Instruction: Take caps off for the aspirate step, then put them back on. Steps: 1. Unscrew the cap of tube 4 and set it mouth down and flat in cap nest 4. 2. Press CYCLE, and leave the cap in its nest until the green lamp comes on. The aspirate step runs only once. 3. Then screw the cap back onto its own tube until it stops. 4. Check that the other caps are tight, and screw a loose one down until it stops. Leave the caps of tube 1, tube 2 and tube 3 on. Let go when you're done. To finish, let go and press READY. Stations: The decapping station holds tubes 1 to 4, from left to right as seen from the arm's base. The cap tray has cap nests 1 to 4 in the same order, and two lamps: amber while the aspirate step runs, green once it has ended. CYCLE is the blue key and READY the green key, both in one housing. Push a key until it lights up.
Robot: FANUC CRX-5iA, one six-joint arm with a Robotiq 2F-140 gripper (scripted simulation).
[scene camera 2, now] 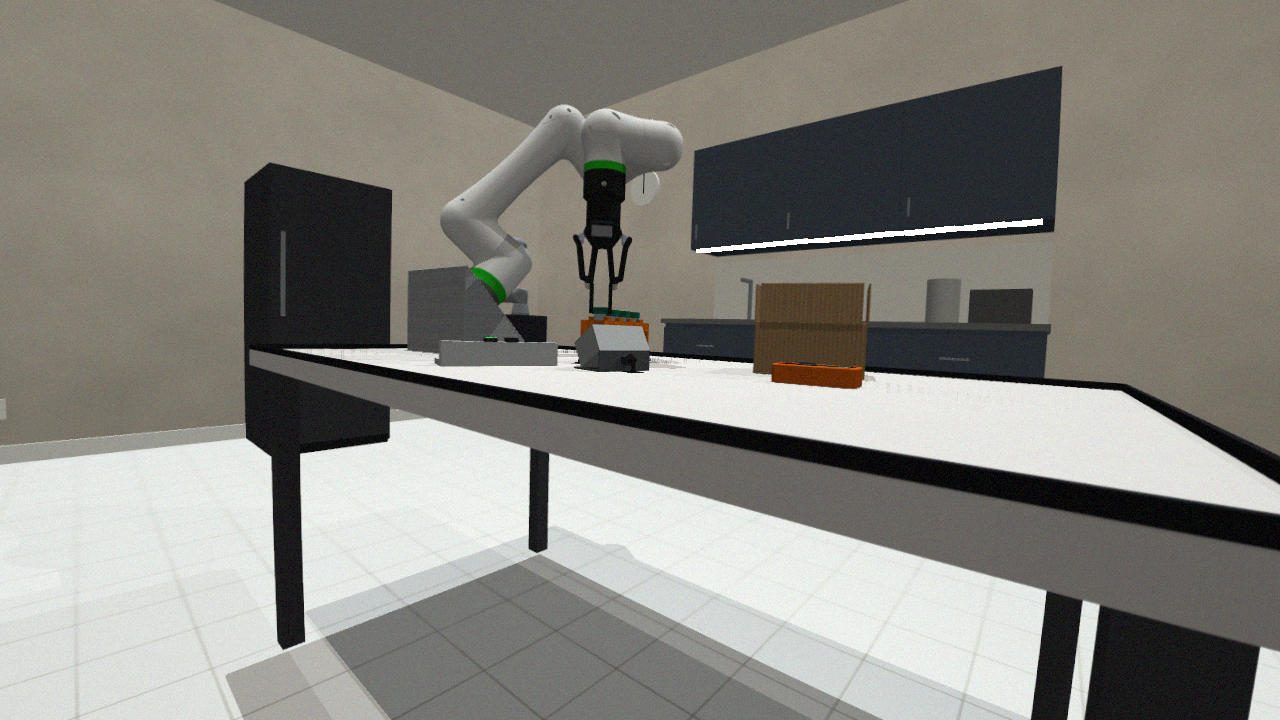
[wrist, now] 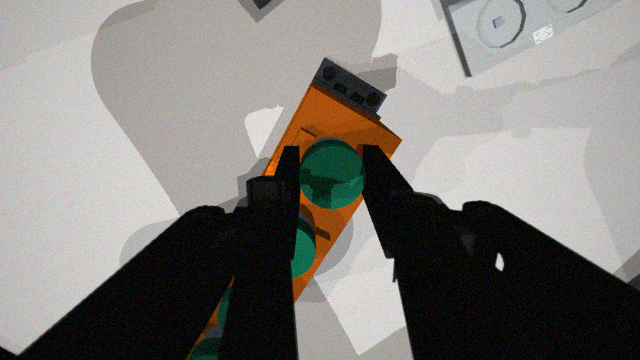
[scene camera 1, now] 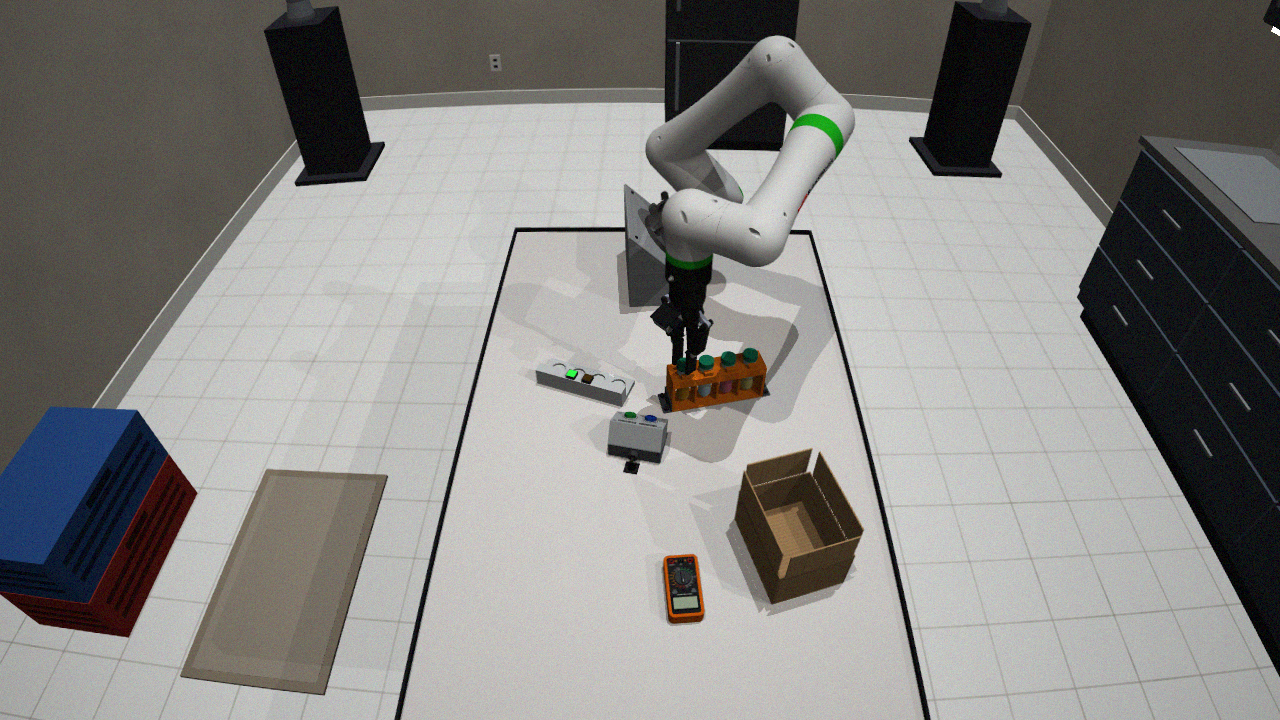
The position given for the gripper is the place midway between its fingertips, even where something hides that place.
Note:
In view: the gripper (scene camera 2: 600,313) and a cardboard box (scene camera 1: 799,515).
The cardboard box shows as well in scene camera 2 (scene camera 2: 790,337). The gripper is seen too in the wrist view (wrist: 331,169) and in scene camera 1 (scene camera 1: 683,366). The wrist view does not show the cardboard box: it is out of frame.

